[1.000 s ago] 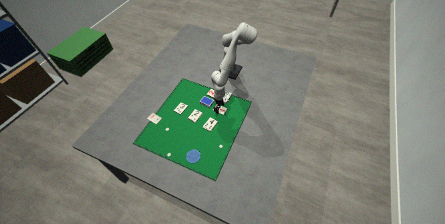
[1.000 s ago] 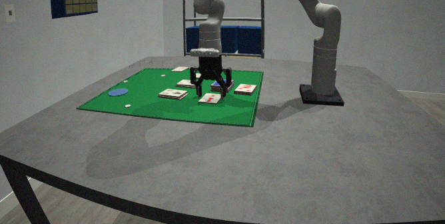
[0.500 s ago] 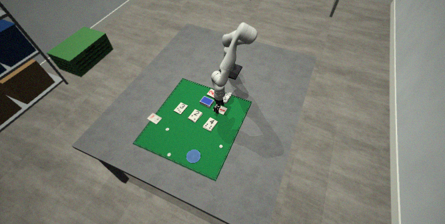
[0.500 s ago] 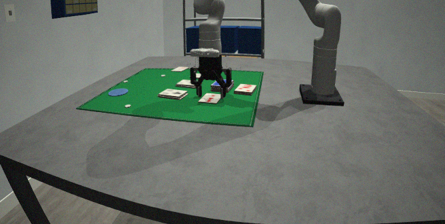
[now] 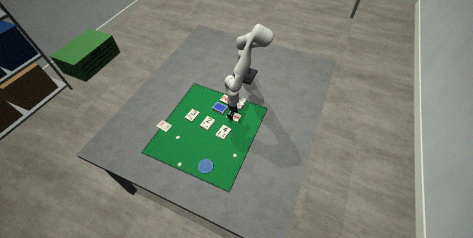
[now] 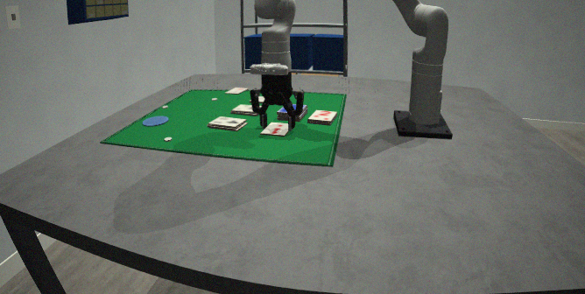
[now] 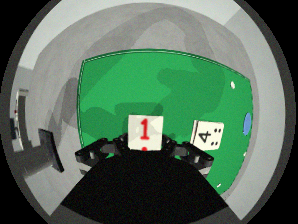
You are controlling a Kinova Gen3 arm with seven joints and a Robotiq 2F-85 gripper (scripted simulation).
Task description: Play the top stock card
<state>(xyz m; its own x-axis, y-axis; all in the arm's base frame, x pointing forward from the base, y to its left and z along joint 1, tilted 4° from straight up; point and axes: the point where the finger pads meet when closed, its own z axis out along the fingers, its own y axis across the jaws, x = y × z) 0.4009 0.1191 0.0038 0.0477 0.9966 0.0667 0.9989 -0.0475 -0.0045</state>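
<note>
My hand is 160 mm short of the green mat, 110 mm to the left of it and 30 mm above it.
</note>
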